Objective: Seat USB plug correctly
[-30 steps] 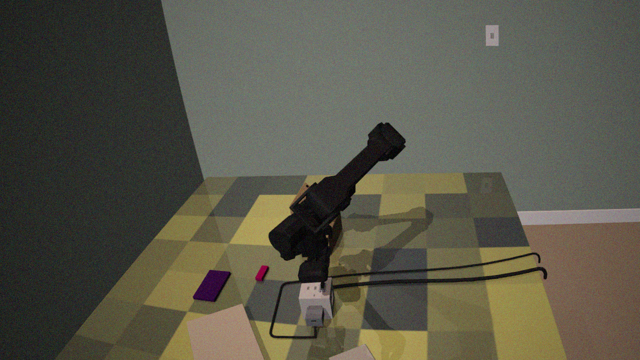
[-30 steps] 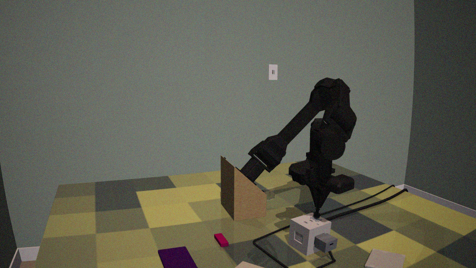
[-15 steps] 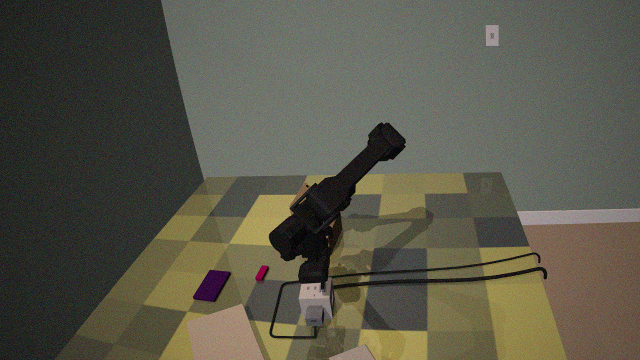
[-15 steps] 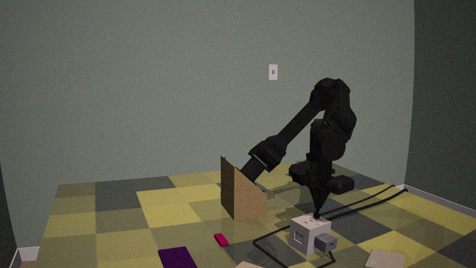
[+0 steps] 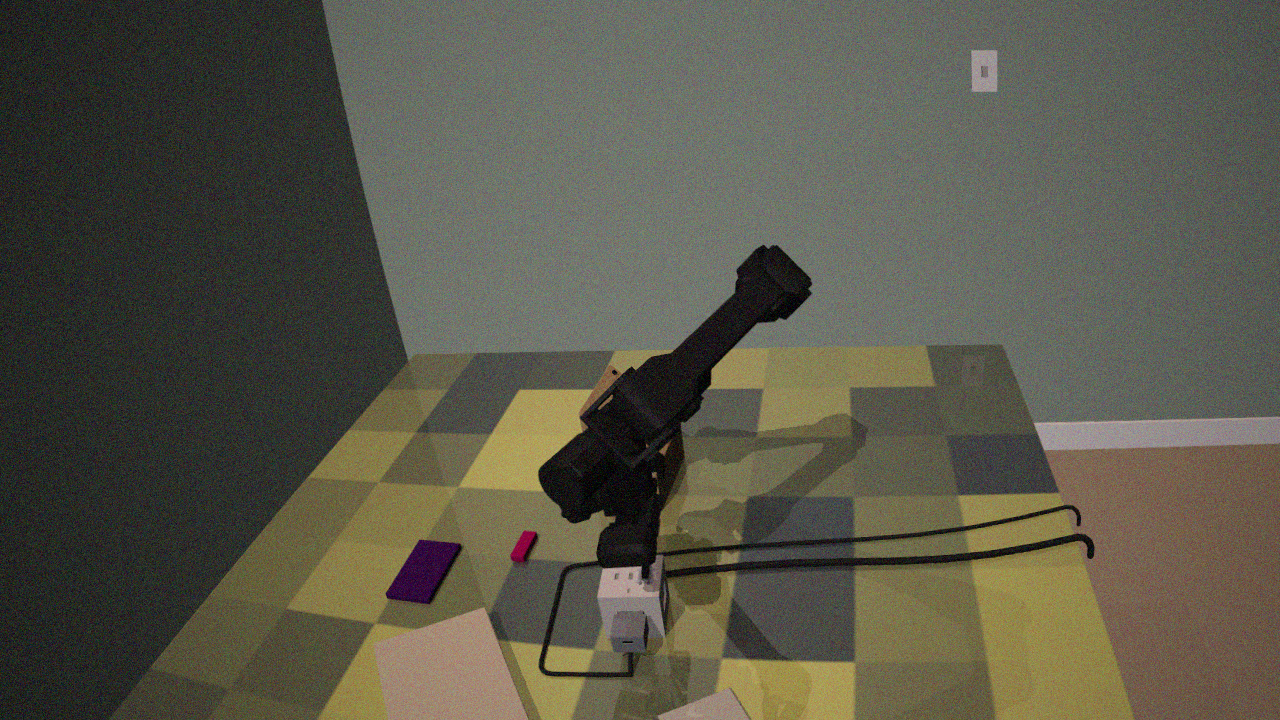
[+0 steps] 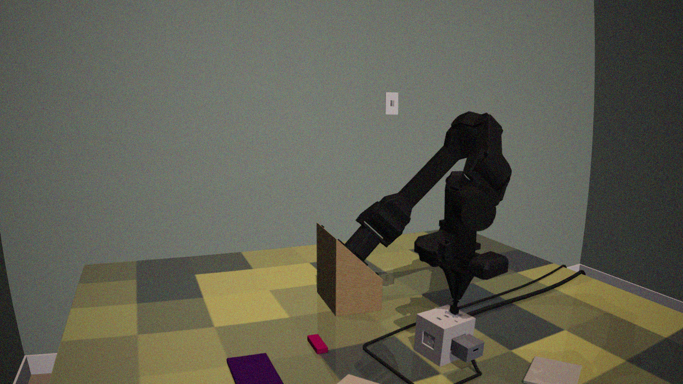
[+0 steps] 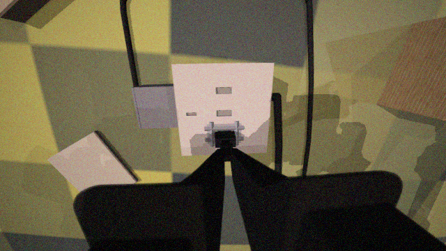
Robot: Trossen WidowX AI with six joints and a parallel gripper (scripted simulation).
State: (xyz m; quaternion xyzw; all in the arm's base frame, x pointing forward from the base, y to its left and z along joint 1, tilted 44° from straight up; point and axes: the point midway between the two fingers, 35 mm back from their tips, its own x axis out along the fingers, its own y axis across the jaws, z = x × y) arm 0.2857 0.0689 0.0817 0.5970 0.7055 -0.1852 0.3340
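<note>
My gripper tip is 20 mm above the black USB plug. Round my gripper tip: small pink block 230 mm to the right, 100 mm below, 80 mm behind; then purple flat card 360 mm to the right, 100 mm below.
</note>
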